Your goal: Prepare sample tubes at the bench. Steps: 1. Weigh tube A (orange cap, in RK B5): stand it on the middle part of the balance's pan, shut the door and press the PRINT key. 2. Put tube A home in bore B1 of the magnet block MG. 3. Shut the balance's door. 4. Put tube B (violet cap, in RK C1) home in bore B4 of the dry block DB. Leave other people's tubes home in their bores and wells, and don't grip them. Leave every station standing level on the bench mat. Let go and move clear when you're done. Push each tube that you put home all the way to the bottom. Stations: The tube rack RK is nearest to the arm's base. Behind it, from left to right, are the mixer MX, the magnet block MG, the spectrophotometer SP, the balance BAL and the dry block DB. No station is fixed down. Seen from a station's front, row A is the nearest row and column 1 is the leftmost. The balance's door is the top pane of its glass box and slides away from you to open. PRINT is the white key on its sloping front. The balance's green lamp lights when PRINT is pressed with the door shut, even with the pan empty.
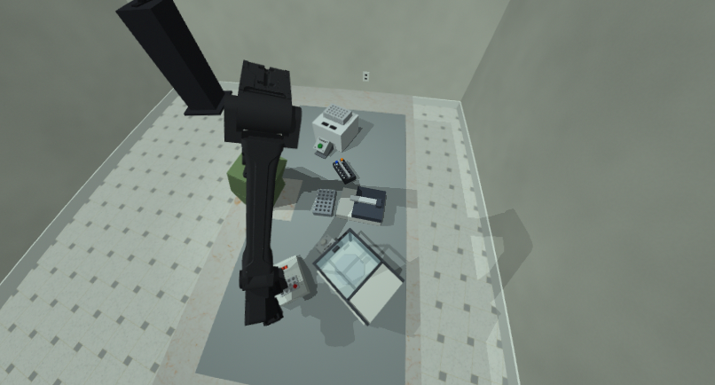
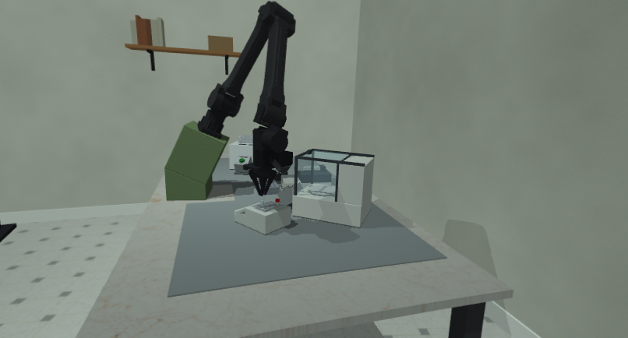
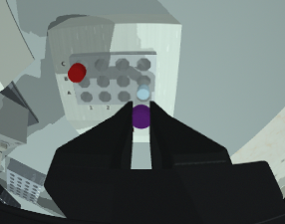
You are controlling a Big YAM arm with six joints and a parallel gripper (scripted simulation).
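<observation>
The tube B is 20 mm below my hand. Round my hand: red-capped tube: 50 mm ahead, 10 mm to the left, 50 mm below; balance pan: 240 mm ahead, 70 mm to the left, 40 mm below; dry block DB: 10 mm ahead, 30 mm to the left, 80 mm below.
</observation>
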